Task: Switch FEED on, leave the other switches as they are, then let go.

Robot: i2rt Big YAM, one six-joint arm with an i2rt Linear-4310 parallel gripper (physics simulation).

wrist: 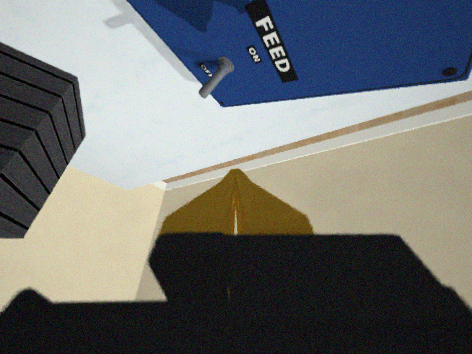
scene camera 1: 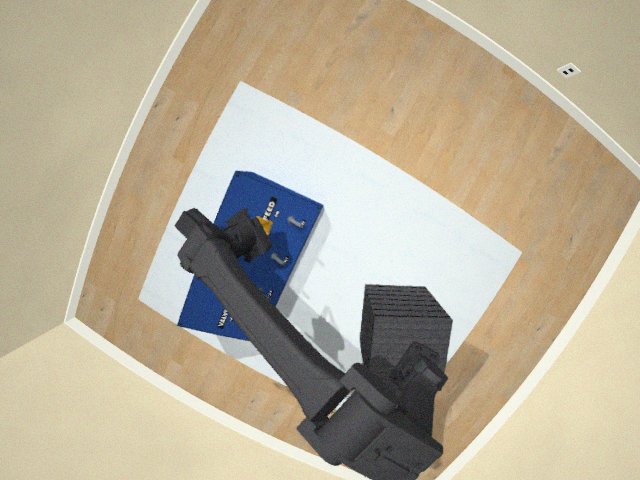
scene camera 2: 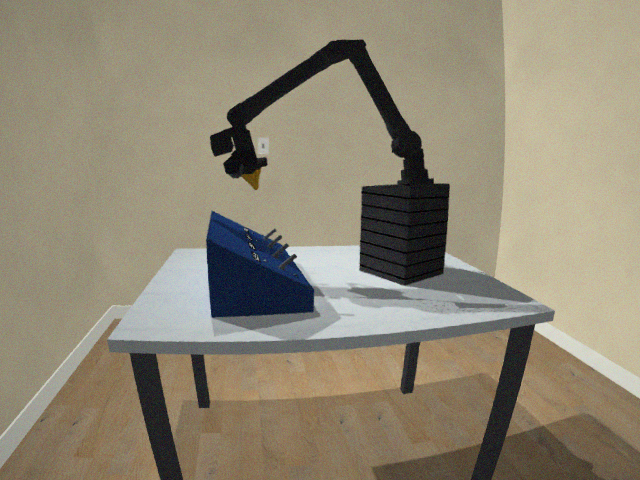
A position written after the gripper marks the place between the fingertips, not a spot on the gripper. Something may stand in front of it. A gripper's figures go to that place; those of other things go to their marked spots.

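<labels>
A blue sloped switch box [wrist: 268, 58] sits 23 cm from the lens, while the gripper [wrist: 235, 176] is 13 cm from the lens.
</labels>
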